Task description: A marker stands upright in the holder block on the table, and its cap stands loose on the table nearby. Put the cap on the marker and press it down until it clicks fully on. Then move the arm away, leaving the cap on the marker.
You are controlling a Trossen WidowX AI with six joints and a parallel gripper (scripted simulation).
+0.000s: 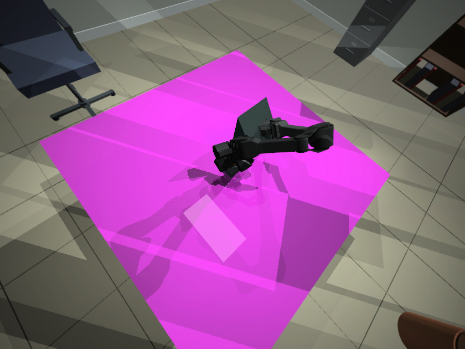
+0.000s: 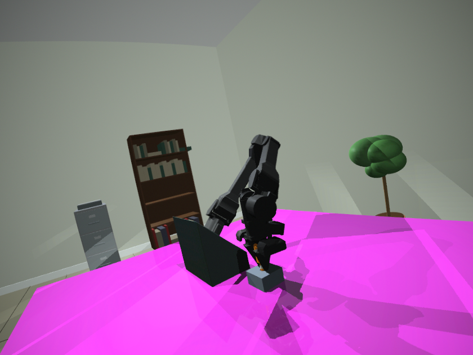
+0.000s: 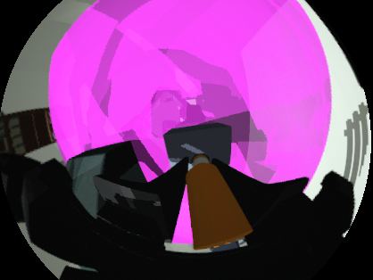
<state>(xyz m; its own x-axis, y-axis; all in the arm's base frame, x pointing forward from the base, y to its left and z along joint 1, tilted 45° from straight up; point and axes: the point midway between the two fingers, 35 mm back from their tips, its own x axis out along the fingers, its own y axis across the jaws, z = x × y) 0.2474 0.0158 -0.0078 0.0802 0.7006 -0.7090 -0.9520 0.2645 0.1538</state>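
Now: the orange cap 5 cm above my gripper tip. From my gripper tip the other things lie so: grey holder block: 2 cm below.
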